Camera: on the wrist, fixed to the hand. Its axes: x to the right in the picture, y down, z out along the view.
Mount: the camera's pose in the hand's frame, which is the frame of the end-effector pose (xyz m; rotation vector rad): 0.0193 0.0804 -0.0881 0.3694 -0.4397 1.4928
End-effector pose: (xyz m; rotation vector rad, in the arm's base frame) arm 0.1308 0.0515 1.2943 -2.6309 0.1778 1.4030
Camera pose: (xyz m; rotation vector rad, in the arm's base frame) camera 0.1990 -0.0448 1.3202 1.3790 -2.0412 -1.5981
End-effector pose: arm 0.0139 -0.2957 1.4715 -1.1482 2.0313 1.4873
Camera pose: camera -0.0465 -0.3749 1.5399 -1.0388 -2.5730 -1.4124
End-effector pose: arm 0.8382 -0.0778 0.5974 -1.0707 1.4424 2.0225
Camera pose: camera 0.7986 -0.1904 0.6158 -0.7352 -1.9868 -1.8276
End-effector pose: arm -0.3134 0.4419 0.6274 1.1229 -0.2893 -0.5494
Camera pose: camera -0.2330 0.5248 0.6629 0.8217 -1.4852 0.6373
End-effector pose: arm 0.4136 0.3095 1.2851 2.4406 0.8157 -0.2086
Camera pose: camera 0.4746 0.3144 1.3893 2.4850 -1.3297 -0.2827
